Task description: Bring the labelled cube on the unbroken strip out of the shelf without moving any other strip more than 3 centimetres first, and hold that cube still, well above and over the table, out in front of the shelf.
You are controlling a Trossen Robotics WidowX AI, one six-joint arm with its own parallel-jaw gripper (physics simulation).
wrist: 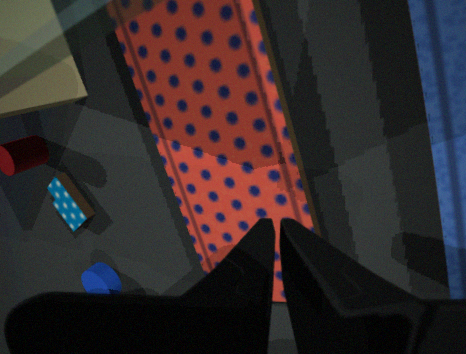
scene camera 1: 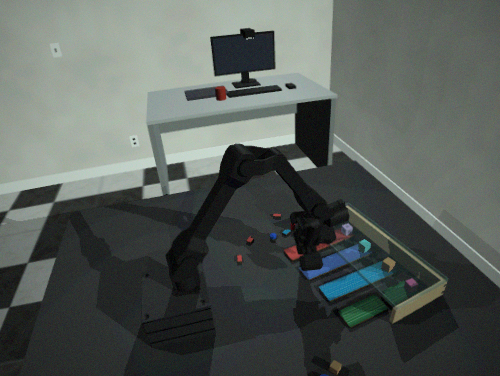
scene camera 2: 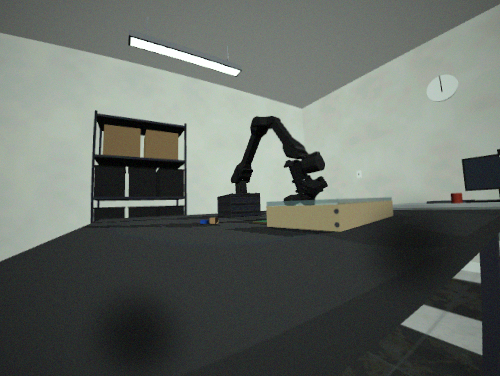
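Note:
A low wooden shelf with a clear top [scene camera 1: 417, 306] [scene camera 2: 300, 216] [wrist: 60, 82] stands at the right. Four strips run out of its front: red with blue dots [scene camera 1: 295, 251] [wrist: 215, 115], blue [scene camera 1: 320, 268] [wrist: 445, 100], light blue [scene camera 1: 345, 286] and green [scene camera 1: 364, 310]. Under the clear top are a lavender cube [scene camera 1: 347, 229], a teal cube [scene camera 1: 365, 245], a tan cube [scene camera 1: 389, 264] and a magenta cube [scene camera 1: 411, 283]. Their labels are too small to read, and I cannot tell which strip is unbroken. My gripper [wrist: 275, 231] is shut and empty, its tips over the red strip's front part.
Left of the red strip lie a dark red cylinder [wrist: 27, 154], a light-blue dotted block [scene camera 1: 286, 232] [wrist: 70, 204] and a blue disc [scene camera 1: 273, 236] [wrist: 101, 278]. Small red blocks [scene camera 1: 239, 258] lie farther toward the arm's base. A tan block [scene camera 1: 335, 367] [scene camera 2: 213, 220] lies near the front edge.

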